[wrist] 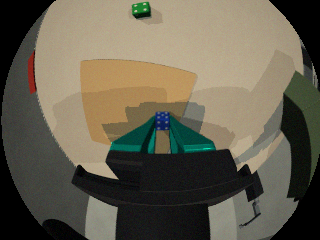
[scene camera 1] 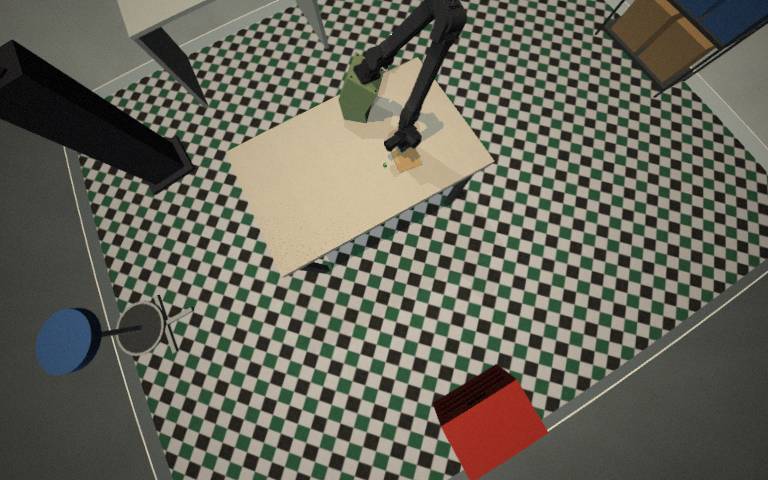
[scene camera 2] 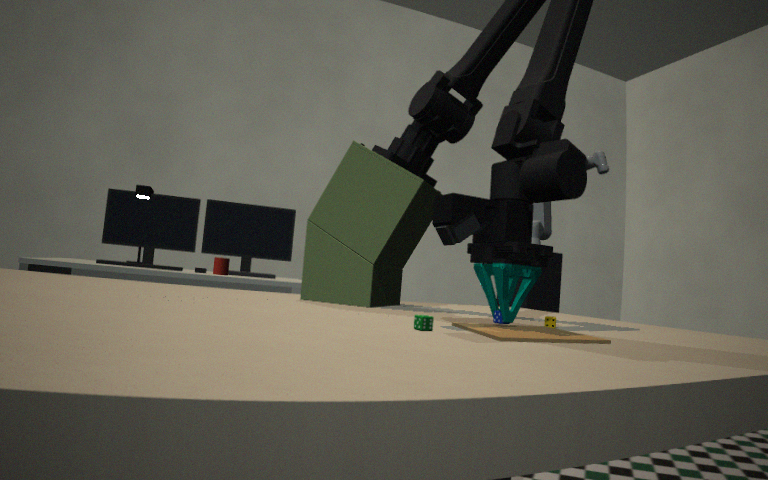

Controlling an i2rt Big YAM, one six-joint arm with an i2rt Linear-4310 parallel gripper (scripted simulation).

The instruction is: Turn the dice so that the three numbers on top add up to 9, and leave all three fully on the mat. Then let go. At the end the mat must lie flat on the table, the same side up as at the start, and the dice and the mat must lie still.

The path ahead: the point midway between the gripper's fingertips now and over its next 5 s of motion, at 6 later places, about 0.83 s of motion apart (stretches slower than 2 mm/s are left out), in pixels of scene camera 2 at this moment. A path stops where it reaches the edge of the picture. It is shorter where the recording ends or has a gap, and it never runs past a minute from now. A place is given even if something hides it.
The gripper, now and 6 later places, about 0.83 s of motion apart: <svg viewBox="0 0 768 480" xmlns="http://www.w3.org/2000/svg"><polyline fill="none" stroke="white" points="503,321 503,323 510,254 496,256 460,260 429,264 427,283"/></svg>
